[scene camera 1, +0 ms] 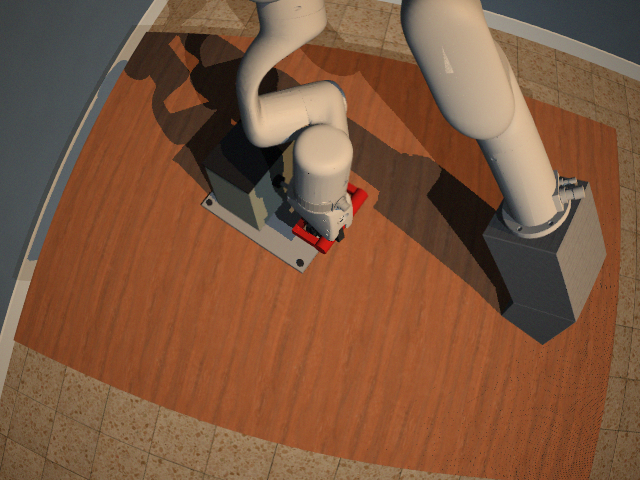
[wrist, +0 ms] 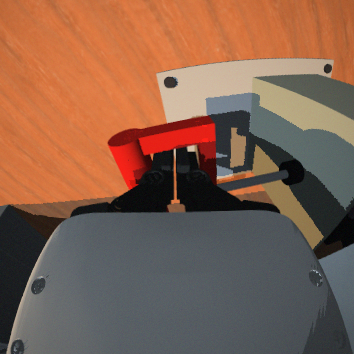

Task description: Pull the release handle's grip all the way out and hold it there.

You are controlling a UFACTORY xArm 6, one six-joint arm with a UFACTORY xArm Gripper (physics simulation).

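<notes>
The red release handle (scene camera 1: pixel 308 237) (wrist: pixel 177 136) is a frame with a round grip bar (scene camera 1: pixel 359 198) (wrist: pixel 126 152) on its side away from the grey-green housing (scene camera 1: pixel 233 201) (wrist: pixel 295 112). A grey rod (wrist: pixel 255 179) shows between handle and housing, with a black collar (wrist: pixel 292 172) at the housing end; a wide gap separates the frame from the housing. My gripper (scene camera 1: pixel 338 235) (wrist: pixel 174 151) is shut and empty, its fingers pointing down inside the red frame, between grip bar and back bar. The fingertips' contact with the grip bar is hidden.
The housing stands on a light base plate (scene camera 1: pixel 258 241) (wrist: pixel 200 87) with dark bolts, on the wooden table (scene camera 1: pixel 232 335) (wrist: pixel 75 75). The arm's grey pedestal (scene camera 1: pixel 532 279) stands at the right in the scene view. The arm arches over the housing and casts shadows.
</notes>
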